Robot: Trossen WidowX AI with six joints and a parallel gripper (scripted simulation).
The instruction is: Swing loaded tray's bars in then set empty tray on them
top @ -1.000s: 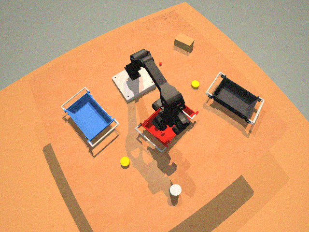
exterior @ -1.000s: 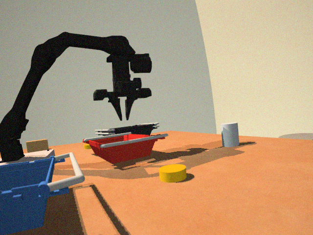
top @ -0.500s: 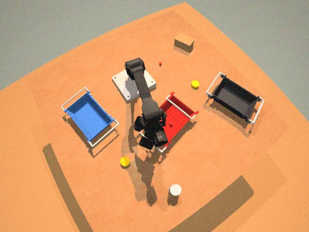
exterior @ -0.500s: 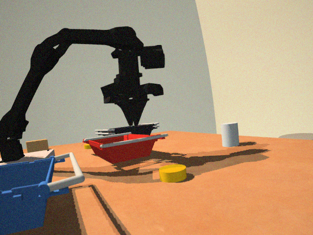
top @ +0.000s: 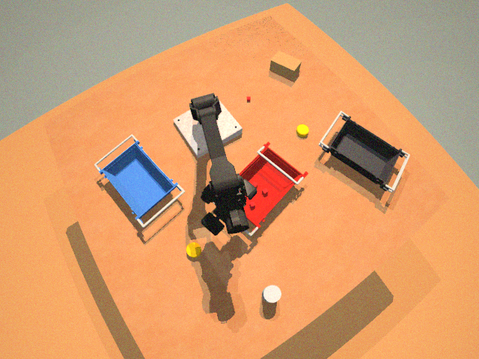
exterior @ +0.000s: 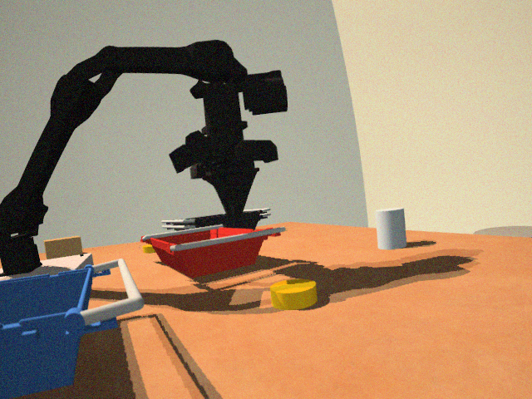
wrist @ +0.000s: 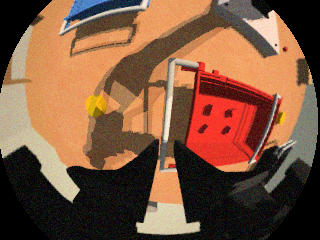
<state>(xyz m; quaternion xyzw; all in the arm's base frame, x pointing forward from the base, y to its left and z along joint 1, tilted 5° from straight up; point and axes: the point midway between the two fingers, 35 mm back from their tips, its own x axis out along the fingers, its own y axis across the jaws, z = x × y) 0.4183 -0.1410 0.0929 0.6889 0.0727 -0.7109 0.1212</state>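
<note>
Right now the blue tray is 30 cm behind my gripper tip, 21 cm to the right of it and 5 cm below it. The rest, counted from my gripper tip: tan box (49 cm behind, 59 cm to the left, 6 cm below); then red cube (42 cm behind, 34 cm to the left, 8 cm below).
</note>
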